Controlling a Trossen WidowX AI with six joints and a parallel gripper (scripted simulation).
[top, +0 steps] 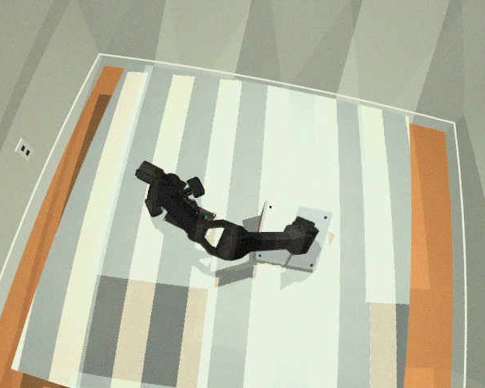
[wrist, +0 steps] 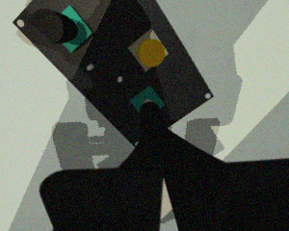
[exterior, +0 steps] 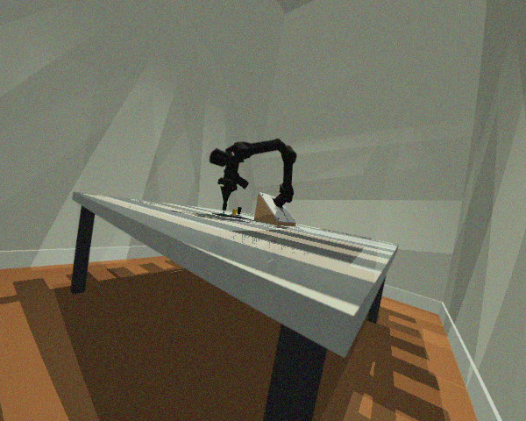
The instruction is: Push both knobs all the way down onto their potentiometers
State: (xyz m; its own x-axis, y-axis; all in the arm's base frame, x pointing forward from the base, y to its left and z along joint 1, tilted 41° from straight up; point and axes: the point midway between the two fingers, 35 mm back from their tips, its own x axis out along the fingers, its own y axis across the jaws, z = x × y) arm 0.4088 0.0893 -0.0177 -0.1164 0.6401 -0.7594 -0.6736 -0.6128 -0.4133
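The teal potentiometer lies 30 mm below my gripper tip.
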